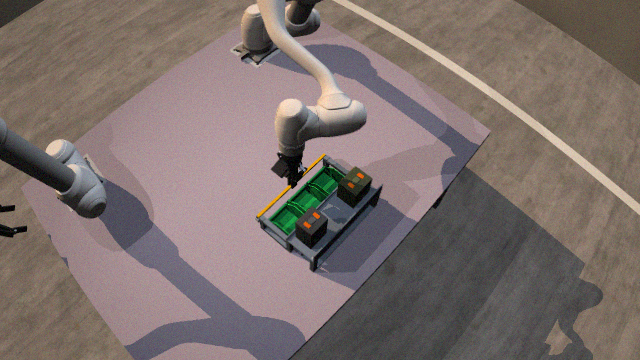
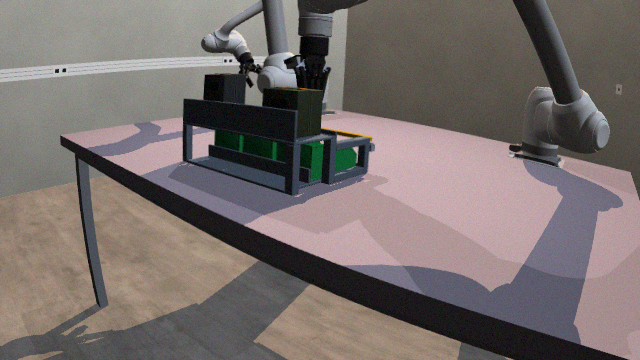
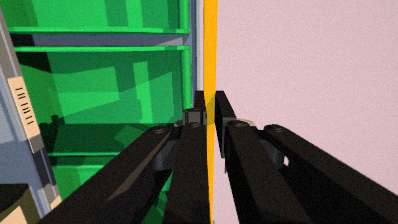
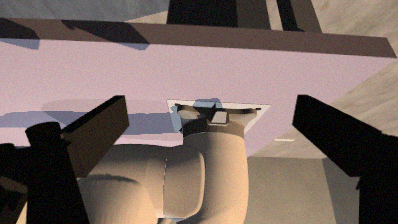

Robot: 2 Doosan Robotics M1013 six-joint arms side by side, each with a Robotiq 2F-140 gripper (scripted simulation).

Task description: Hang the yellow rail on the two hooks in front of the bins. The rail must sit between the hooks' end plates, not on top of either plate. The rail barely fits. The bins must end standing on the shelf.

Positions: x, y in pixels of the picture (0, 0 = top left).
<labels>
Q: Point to a dark box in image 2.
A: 231, 88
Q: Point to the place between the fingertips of the left gripper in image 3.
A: At 208, 105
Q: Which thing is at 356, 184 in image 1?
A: An olive box.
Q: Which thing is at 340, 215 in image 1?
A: A grey shelf.
</labels>
